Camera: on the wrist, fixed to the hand. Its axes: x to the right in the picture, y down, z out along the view.
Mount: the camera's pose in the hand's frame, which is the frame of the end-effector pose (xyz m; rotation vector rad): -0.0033 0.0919 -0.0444 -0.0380 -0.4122 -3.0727
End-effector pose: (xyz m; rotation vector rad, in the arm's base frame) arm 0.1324 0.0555 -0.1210 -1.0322 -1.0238 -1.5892
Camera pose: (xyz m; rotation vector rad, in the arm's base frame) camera 0.2154 -0.0039 -0.1239 -0.7006 1.0753 0.9645
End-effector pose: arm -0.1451 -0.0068 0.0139 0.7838 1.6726 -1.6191
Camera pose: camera -0.0719 0.0421 -0.0379 1.7170 -0.6570 0.9060
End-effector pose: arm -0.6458 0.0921 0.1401 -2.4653 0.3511 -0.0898
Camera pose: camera -0.6766 -0.0031 0.1196 0.4962 3.0019 0.5913
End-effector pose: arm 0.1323 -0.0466 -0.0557 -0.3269 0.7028 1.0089
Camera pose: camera 0.0353 -0.0266 -0.0804 -0.6592 -0.6153 -1.8254
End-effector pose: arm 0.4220 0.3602 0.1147 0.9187 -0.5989 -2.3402
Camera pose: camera 0.4859 0.2845 0.1396 -0.2263 -0.6417 0.7049
